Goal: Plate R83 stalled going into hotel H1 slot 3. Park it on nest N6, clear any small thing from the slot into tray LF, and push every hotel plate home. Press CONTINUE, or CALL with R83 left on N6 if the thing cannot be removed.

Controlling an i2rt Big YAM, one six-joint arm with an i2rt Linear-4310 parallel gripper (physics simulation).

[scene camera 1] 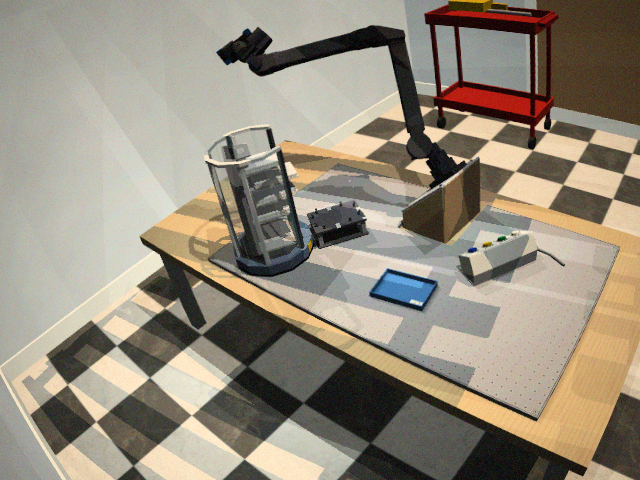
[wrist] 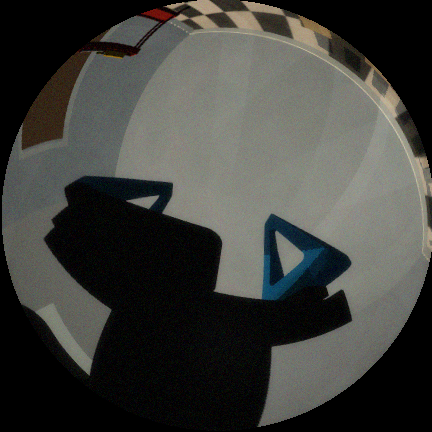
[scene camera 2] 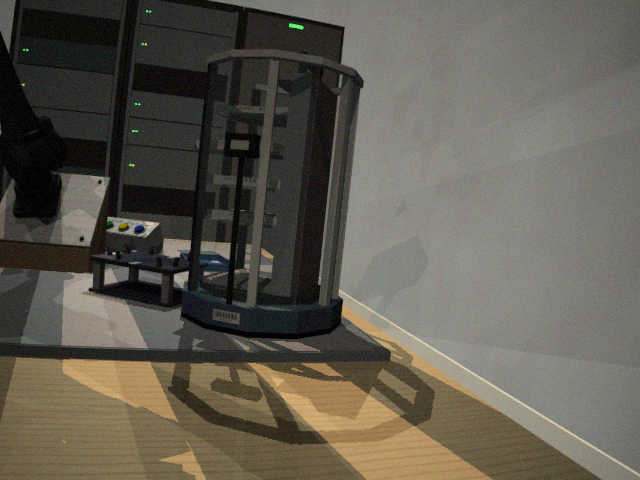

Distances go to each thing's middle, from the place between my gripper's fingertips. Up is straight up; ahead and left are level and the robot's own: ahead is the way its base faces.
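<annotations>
As for the cylindrical plate rack (scene camera 2: 278, 130), my hand is 36 cm above it, 40 cm to the right of it and 36 cm short of it.
</annotations>
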